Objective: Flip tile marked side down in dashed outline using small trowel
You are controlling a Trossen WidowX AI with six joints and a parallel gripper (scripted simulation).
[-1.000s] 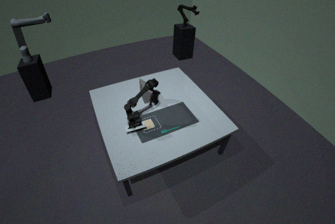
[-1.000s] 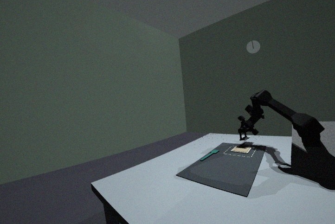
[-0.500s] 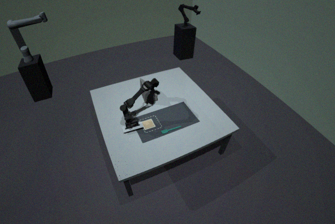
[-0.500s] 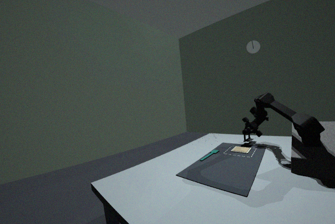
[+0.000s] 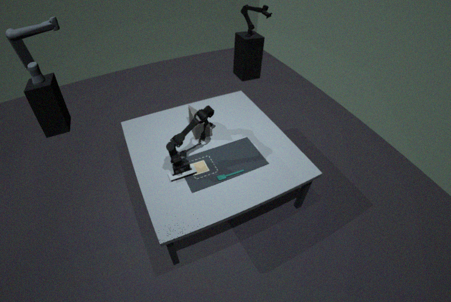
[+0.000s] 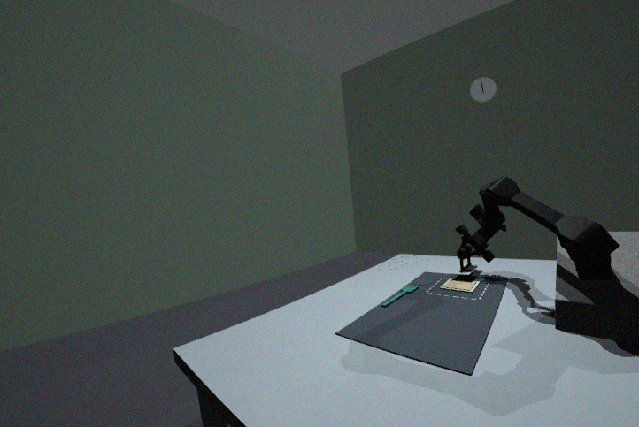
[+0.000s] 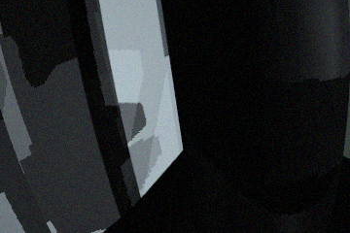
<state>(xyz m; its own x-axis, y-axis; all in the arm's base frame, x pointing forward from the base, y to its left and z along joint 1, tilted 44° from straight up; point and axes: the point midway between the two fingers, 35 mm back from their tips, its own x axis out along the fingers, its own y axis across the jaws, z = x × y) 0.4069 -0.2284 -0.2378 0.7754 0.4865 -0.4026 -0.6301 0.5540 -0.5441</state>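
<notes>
Right now my gripper tip is 33 cm to the right of the teal trowel, 11 cm short of it and 7 cm above it. From my gripper tip the other things lie so: dark mat (34 cm to the left, 9 cm below, 3 cm behind); tile (16 cm to the left, 7 cm below, 4 cm behind).
</notes>
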